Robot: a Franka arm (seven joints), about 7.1 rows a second.
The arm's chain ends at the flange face. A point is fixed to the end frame.
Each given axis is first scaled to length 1.
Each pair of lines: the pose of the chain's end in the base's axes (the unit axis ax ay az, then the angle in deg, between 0 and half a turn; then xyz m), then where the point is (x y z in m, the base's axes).
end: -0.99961 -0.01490 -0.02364 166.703 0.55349 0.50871 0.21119
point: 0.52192 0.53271 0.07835
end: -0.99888 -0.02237 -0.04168 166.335 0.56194 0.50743 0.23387
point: 0.53507 0.53202 0.10011
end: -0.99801 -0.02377 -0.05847 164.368 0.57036 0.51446 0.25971
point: 0.54784 0.54374 0.12609
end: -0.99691 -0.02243 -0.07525 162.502 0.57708 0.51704 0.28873
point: 0.55897 0.55093 0.15553
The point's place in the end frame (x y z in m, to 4 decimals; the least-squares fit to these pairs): -0.0376 0.0060 0.1333
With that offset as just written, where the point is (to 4 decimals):
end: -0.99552 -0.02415 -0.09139 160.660 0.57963 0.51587 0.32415
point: 0.5656 0.5541 0.1916
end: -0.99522 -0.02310 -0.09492 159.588 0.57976 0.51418 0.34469
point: 0.5666 0.5550 0.2128
